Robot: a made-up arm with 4 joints. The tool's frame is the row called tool. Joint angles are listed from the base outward. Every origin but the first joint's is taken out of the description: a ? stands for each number. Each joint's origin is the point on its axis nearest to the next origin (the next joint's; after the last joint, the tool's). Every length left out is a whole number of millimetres.
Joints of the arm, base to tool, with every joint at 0 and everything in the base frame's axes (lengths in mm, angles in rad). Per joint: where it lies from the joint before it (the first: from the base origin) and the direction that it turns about. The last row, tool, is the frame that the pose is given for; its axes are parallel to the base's.
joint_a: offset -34 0 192 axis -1 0 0
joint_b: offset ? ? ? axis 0 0 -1
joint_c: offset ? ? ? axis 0 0 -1
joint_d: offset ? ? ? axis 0 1 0
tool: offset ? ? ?
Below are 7 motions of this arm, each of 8 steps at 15 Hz.
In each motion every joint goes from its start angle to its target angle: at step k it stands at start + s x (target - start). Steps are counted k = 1, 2, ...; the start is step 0. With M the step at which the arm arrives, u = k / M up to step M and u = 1 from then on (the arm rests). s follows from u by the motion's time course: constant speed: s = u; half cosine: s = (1 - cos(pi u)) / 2; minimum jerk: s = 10 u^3 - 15 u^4 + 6 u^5.
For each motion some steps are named. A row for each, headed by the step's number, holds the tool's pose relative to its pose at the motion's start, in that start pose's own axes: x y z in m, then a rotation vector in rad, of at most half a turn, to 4 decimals.
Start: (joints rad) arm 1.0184 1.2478 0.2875 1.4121
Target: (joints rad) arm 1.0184 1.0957 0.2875 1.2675
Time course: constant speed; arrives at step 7
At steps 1, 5, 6, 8:
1: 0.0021 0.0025 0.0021 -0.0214 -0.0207 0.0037
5: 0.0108 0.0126 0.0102 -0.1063 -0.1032 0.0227
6: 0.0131 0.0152 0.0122 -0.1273 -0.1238 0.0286
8: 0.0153 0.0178 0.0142 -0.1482 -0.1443 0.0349

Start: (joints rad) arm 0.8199 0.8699 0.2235 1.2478
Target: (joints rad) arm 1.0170 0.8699 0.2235 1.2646
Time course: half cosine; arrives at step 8
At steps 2, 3, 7, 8:
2: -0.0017 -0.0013 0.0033 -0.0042 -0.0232 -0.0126
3: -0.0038 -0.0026 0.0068 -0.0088 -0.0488 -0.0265
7: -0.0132 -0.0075 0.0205 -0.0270 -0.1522 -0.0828
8: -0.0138 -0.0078 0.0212 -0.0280 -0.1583 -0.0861

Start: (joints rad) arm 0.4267 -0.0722 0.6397 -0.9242
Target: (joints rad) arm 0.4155 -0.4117 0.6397 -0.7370
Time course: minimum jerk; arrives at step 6
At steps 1, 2, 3, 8:
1: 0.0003 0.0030 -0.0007 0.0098 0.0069 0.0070
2: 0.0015 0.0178 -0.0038 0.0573 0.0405 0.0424
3: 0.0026 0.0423 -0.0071 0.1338 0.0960 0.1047
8: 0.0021 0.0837 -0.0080 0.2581 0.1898 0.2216

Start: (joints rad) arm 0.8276 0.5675 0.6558 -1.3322
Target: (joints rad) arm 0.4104 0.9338 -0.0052 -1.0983
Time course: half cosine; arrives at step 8
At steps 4, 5, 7, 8:
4: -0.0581 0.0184 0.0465 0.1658 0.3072 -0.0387
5: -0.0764 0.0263 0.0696 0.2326 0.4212 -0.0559
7: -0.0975 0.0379 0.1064 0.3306 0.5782 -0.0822
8: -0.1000 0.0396 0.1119 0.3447 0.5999 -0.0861

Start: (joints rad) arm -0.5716 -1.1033 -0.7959 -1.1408
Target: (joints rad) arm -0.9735 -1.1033 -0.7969 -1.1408
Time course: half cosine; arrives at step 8
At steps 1, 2, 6, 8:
1: 0.0049 -0.0011 -0.0014 -0.0020 -0.0145 0.0045
2: 0.0188 -0.0041 -0.0048 -0.0078 -0.0557 0.0173
6: 0.1129 -0.0198 -0.0125 -0.0454 -0.3247 0.1010
8: 0.1326 -0.0220 -0.0108 -0.0532 -0.3804 0.1184

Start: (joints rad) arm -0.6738 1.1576 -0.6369 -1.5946
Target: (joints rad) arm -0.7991 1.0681 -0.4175 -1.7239
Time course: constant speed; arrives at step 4
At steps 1, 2, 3, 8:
1: -0.0032 -0.0006 0.0007 -0.0335 -0.0163 -0.0256
2: -0.0065 -0.0011 0.0017 -0.0678 -0.0317 -0.0496
3: -0.0099 -0.0016 0.0031 -0.1028 -0.0462 -0.0719
8: -0.0134 -0.0019 0.0047 -0.1384 -0.0597 -0.0926

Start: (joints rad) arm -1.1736 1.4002 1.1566 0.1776
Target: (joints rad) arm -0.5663 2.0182 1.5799 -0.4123
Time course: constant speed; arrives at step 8
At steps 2, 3, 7, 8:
2: 0.0124 0.0012 -0.0171 0.1633 -0.2133 -0.2447
3: 0.0184 0.0032 -0.0263 0.2384 -0.3046 -0.3751
7: 0.0373 0.0231 -0.0680 0.4784 -0.5388 -0.9425
8: 0.0403 0.0323 -0.0794 0.5190 -0.5583 -1.0916

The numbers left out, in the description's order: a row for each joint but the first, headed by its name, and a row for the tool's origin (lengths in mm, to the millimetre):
joint_b: 0 81 -135
joint_c: 69 -111 0
joint_d: 100 -74 0
tool: -66 0 -76

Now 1 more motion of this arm.
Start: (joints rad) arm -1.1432 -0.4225 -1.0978 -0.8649
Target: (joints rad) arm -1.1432 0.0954 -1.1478 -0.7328
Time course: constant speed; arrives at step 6
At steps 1, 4, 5, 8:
1: -0.0117 -0.0023 0.0133 -0.0588 0.0220 -0.0512
4: -0.0465 0.0004 0.0531 -0.2283 0.0874 -0.2127
5: -0.0576 0.0045 0.0660 -0.2825 0.1087 -0.2690
8: -0.0684 0.0101 0.0785 -0.3355 0.1297 -0.3266

